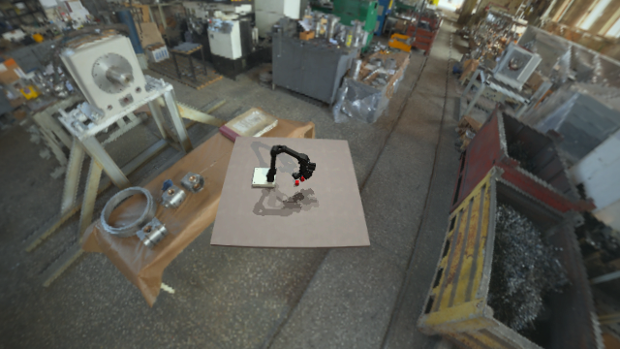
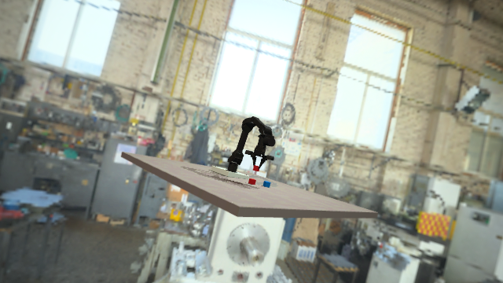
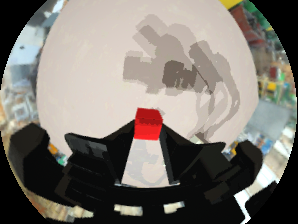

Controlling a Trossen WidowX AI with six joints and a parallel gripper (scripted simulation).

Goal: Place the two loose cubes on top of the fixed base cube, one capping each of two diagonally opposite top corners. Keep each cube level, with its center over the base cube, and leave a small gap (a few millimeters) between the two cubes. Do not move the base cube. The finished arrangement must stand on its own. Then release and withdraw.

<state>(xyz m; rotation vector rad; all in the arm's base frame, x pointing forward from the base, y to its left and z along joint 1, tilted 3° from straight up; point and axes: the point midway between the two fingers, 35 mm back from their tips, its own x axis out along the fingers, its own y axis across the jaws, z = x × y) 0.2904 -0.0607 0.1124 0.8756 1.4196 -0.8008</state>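
The blue base cube lies 13 cm to the left of my gripper tip and 9 cm below it.
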